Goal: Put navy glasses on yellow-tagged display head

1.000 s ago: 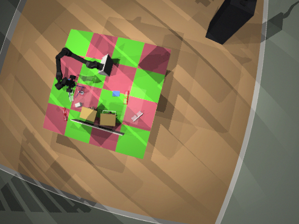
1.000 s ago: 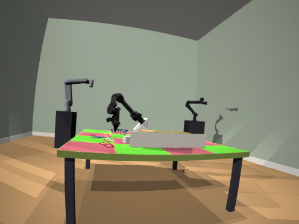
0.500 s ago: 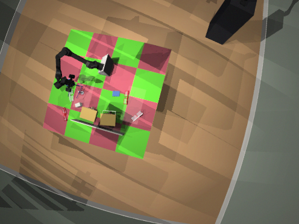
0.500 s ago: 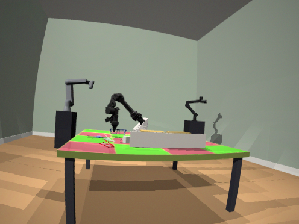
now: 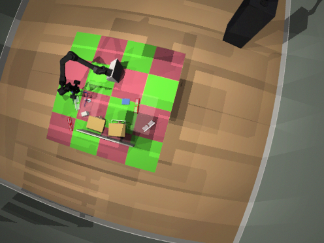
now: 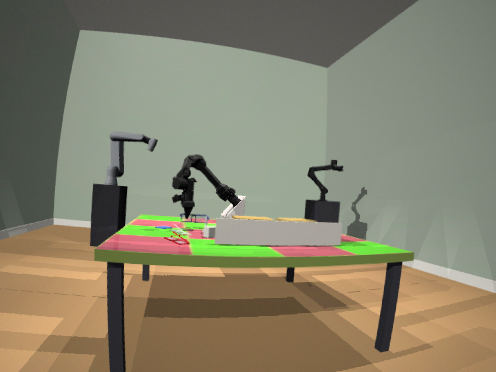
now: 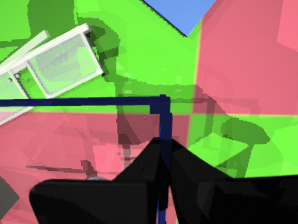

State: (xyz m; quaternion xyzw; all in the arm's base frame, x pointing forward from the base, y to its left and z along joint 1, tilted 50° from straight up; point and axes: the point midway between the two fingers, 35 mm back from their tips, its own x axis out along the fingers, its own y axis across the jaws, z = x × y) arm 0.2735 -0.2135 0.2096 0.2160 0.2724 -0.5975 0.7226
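My gripper tip is now 6 cm short of the white post, 11 cm to the right of it and 3 cm above it. From my gripper tip the other things lie so: long grey wall 34 cm ahead, 44 cm to the left; white block 20 cm ahead, 13 cm to the left, 3 cm below.
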